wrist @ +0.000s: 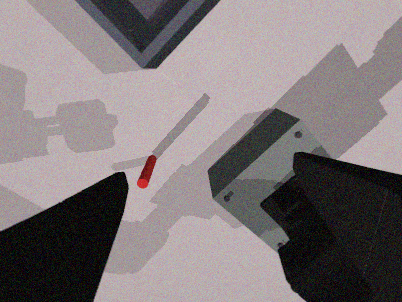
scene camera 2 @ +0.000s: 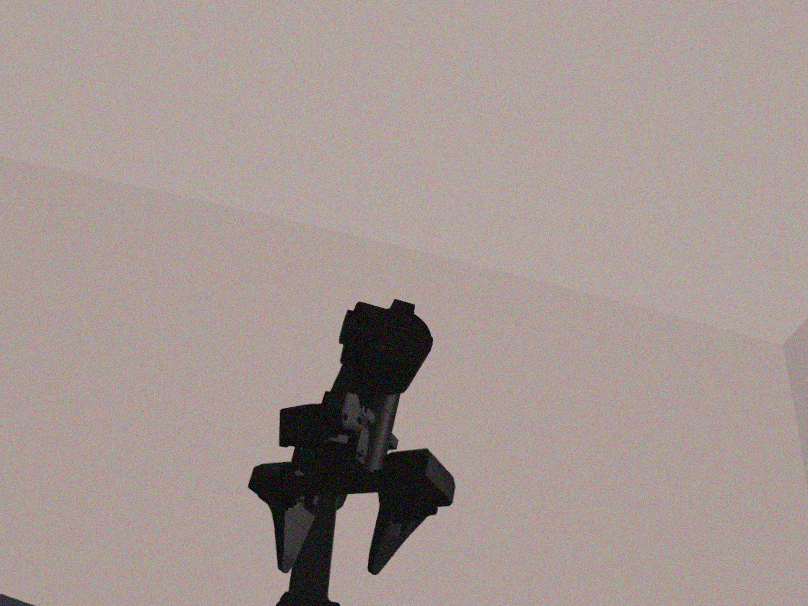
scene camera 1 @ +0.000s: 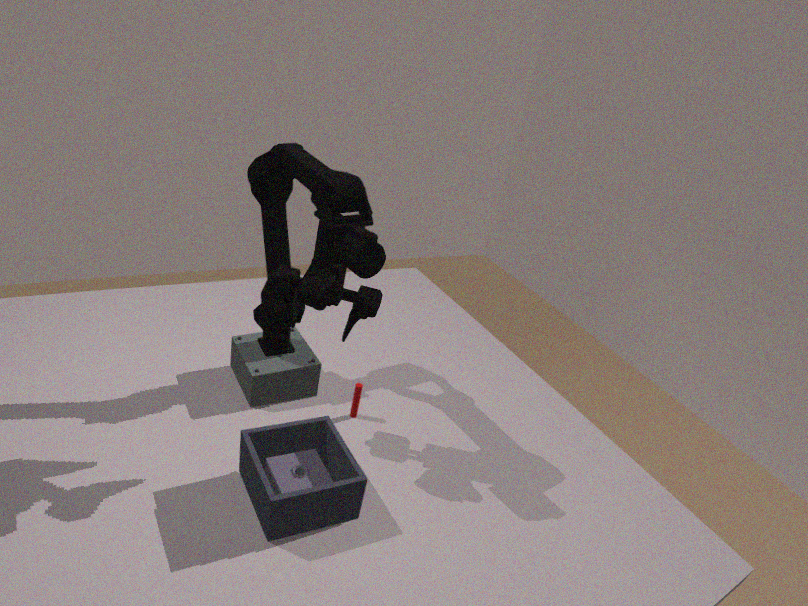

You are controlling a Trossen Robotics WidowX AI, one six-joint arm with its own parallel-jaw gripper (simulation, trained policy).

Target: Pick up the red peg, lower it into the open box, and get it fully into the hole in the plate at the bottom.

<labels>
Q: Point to a pale plate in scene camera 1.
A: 291,472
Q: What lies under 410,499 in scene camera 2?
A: The gripper.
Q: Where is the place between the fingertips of the gripper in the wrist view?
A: At 210,170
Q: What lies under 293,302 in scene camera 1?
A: The gripper.
</labels>
